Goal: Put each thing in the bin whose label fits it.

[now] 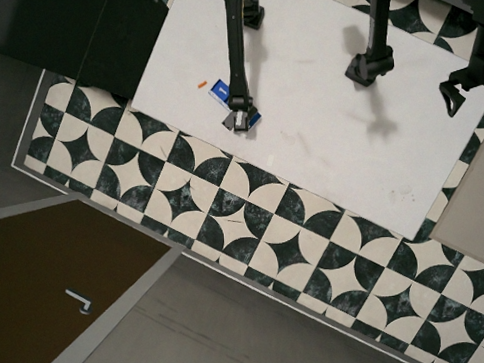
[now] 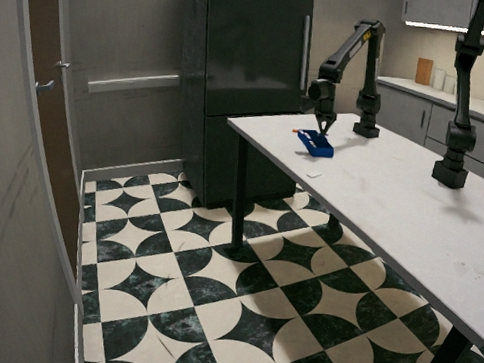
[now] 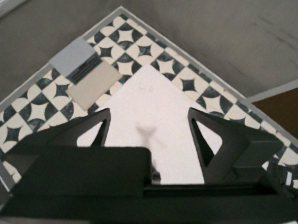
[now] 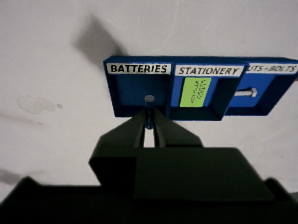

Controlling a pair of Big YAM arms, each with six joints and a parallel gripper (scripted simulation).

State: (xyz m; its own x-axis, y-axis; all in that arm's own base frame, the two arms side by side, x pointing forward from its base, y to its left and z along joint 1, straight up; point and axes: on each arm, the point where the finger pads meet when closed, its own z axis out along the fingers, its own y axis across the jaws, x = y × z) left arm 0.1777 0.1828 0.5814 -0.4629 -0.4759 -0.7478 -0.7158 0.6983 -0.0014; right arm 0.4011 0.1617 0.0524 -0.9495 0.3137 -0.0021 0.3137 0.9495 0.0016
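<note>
The orange cylinder is 2 cm behind my right hand, 25 cm to the right of it and 7 cm below it. Also, from my right hand: white piece (14 cm ahead, 20 cm to the left, 8 cm below); then tiny grey piece (4 cm behind, 15 cm to the right, 7 cm below); then green piece (2 cm behind, 7 cm to the right, 7 cm below).
</note>
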